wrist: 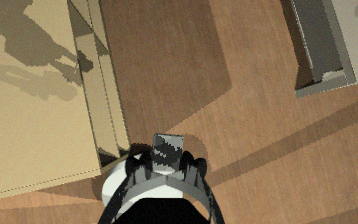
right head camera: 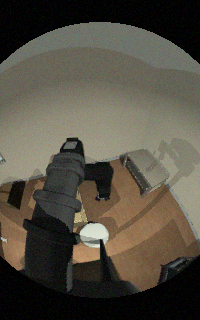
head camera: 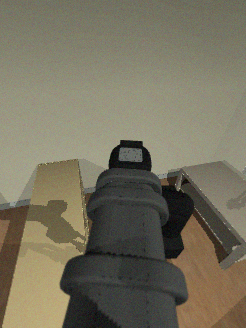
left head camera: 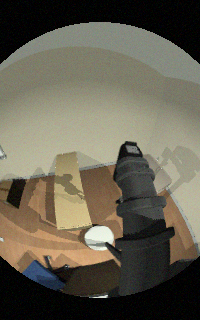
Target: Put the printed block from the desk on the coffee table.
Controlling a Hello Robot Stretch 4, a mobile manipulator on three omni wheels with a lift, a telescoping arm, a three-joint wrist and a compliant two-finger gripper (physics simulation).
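Seen in the pictures: gripper, between the fingertips: (wrist: 167,163) (right head camera: 102,199) (left head camera: 121,201); robot's base, origin of its link: (right head camera: 94,234) (left head camera: 98,237).
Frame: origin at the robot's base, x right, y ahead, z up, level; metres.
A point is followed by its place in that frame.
Observation:
My gripper (wrist: 167,163) @[y 0.292, x 0.088, z 0.986 m] (right head camera: 102,198) @[y 0.292, x 0.088, z 0.986 m] is shut on a small grey block (wrist: 168,146) @[y 0.314, x 0.087, z 1.018 m], whose upper part sticks out beyond the dark fingertips in the wrist view. The block is held in the air above the wooden floor, partly in shadow; no print on it can be made out. The low grey coffee table (head camera: 212,182) @[y 1.271, x 0.869, z 0.422 m] (left head camera: 159,176) @[y 0.950, x 1.115, z 0.422 m] (right head camera: 149,166) @[y 1.071, x 1.013, z 0.422 m] (wrist: 352,15) @[y 0.950, x 0.868, z 0.422 m] stands near the wall, to the right of the arm in the head view. In the wrist view its near corner is at the upper right, apart from the block. The desk cannot be made out for certain.
A long tan shelf unit (head camera: 56,182) @[y 0.969, x -0.599, z 0.582 m] (left head camera: 66,165) @[y 0.940, x -0.571, z 0.582 m] (wrist: 50,135) @[y 0.274, x -0.279, z 0.582 m] stands left of the arm, its side close to the gripper in the wrist view. My round white base (left head camera: 99,237) @[y 0.005, x 0.005, z 0.187 m] (right head camera: 94,235) @[y -0.008, x 0.011, z 0.187 m] is below. A blue panel (left head camera: 42,275) lies low left, and a dark frame (right head camera: 175,268) low right.

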